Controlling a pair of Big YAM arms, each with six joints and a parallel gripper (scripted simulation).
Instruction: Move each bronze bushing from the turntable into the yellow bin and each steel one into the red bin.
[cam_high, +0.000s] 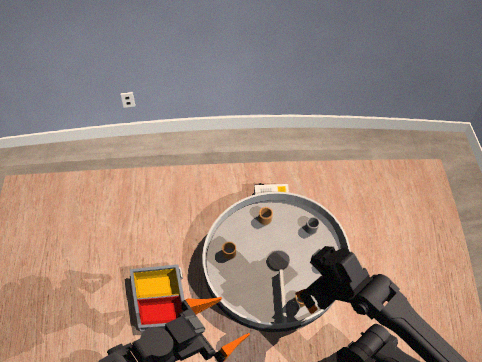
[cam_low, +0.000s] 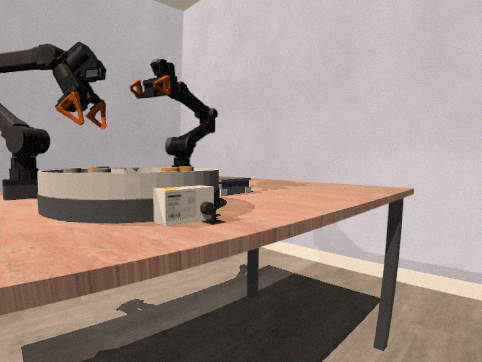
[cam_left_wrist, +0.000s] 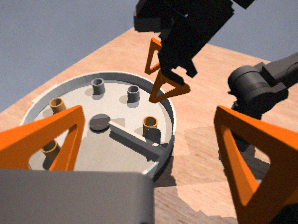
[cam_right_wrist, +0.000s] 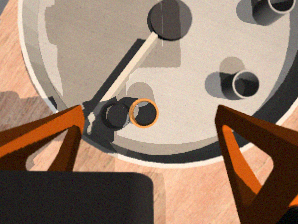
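The yellow bin is 120 mm ahead of my right hand, 400 mm to the left of it and 190 mm below it. The rest, counted from my right hand: red bin: 30 mm ahead, 390 mm to the left, 190 mm below; turntable: 140 mm ahead, 40 mm to the left, 150 mm below.
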